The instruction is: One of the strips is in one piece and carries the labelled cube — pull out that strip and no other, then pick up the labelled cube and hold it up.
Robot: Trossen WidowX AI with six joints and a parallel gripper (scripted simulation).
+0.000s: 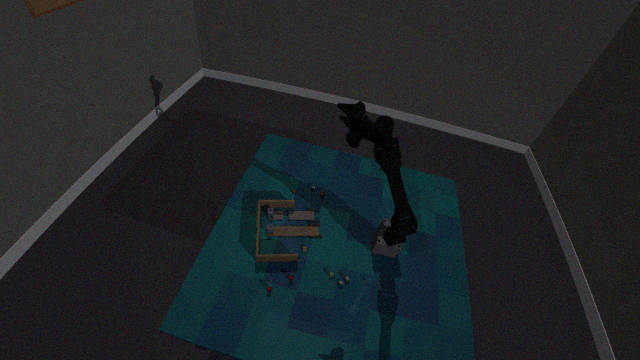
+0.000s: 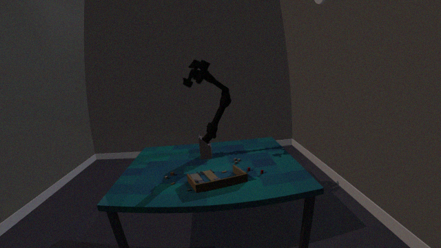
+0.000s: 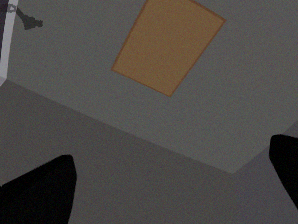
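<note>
Now: the strip 8 cm ahead of my gripper tip, 1 cm to the left of it and 67 cm below it.
</note>
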